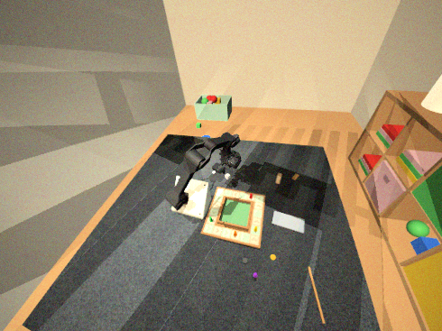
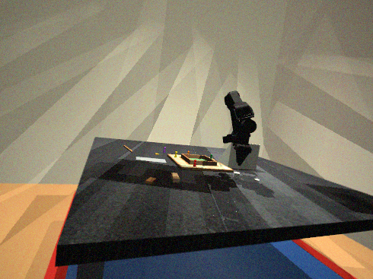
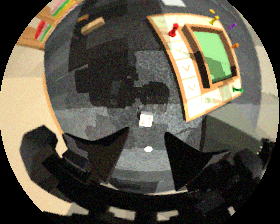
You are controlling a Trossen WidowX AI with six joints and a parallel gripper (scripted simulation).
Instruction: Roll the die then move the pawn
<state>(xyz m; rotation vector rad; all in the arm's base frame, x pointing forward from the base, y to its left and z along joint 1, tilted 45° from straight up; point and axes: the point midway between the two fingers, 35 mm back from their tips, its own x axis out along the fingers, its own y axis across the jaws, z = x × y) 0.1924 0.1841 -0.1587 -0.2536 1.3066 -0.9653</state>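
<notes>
Right now my gripper tip is 5 cm above the die. Round my gripper tip: white speck (10 cm behind, 6 cm below, 3 cm to the left); then green tray (24 cm to the right, 10 cm ahead, 6 cm below); then red pawn (16 cm ahead, 13 cm to the right, 4 cm below).
</notes>
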